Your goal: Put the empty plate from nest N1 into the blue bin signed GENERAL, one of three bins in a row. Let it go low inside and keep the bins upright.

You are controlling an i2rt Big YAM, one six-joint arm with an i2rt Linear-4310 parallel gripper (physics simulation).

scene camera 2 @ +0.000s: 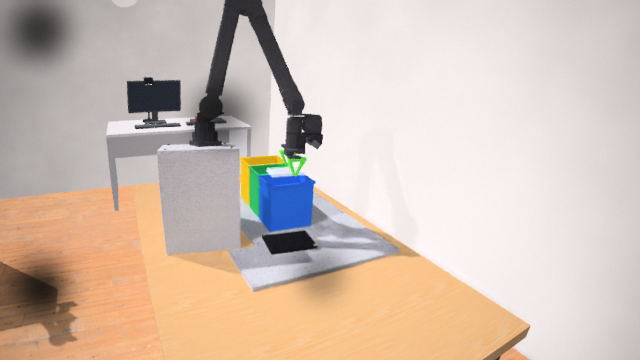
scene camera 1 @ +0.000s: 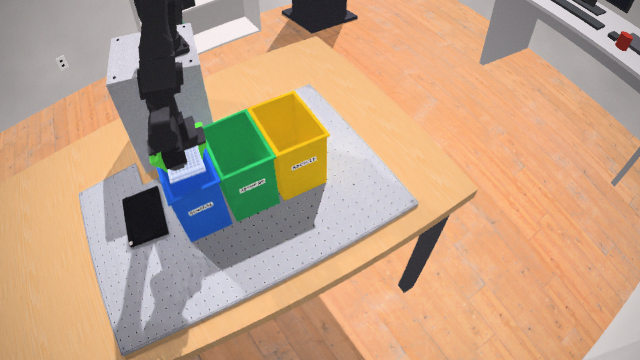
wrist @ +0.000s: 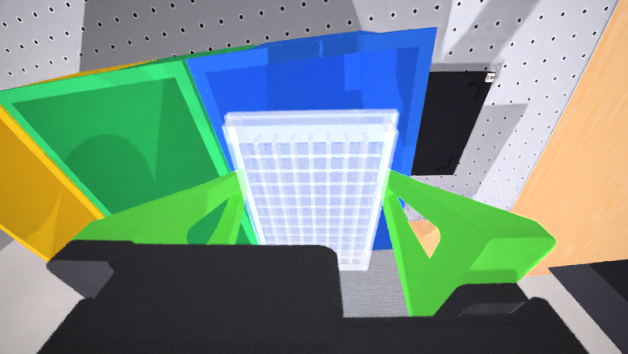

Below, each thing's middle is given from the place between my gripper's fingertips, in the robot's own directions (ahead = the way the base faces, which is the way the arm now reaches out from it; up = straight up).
Right now my hand is 2 cm past the white plate (wrist: 308, 177) and 1 cm below it. Round my hand: blue bin (scene camera 1: 198, 202): 11 cm below, 2 cm behind; then black nest (scene camera 1: 144, 212): 19 cm below, 16 cm to the right, 9 cm behind; then green bin (scene camera 1: 242, 158): 13 cm to the left, 11 cm below, 1 cm behind.
